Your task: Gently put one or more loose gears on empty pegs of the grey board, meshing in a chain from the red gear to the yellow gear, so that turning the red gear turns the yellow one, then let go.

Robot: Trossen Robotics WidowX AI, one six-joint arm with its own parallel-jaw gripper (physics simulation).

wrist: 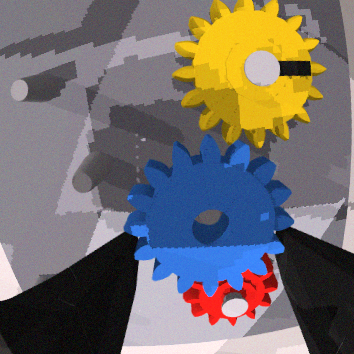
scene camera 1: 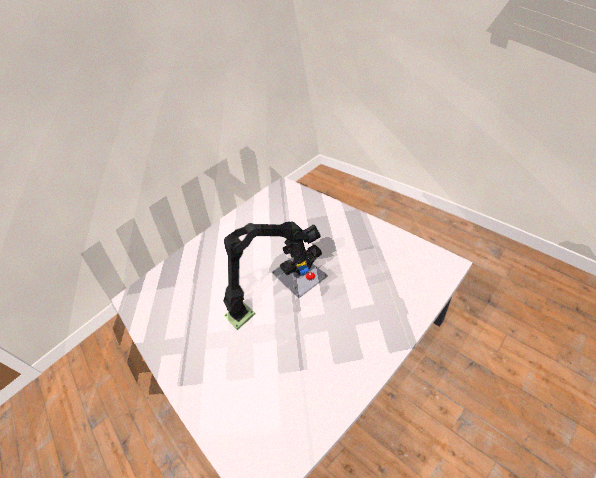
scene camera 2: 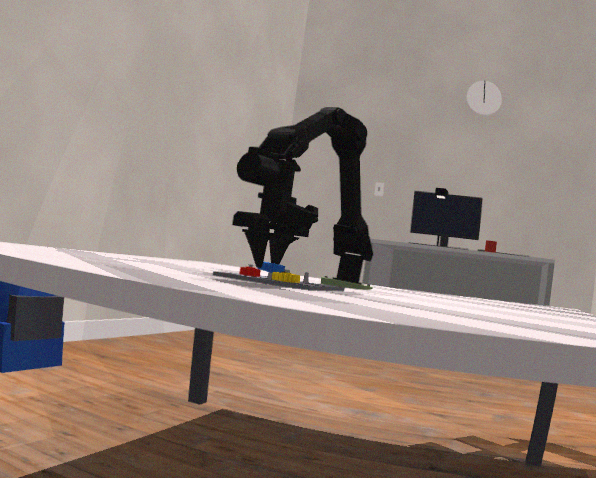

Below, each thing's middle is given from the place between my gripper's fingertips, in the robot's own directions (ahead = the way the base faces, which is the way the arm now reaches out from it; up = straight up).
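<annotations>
From my hand: red gear (wrist: 255,287), 10 mm below, 30 mm to the right; grey board (scene camera 2: 262,279), 10 mm behind, 20 mm below, 30 mm to the left; gears (wrist: 210,260), 10 mm to the left, 20 mm ahead; blue gear (wrist: 243,190), 10 mm to the left.
</annotations>
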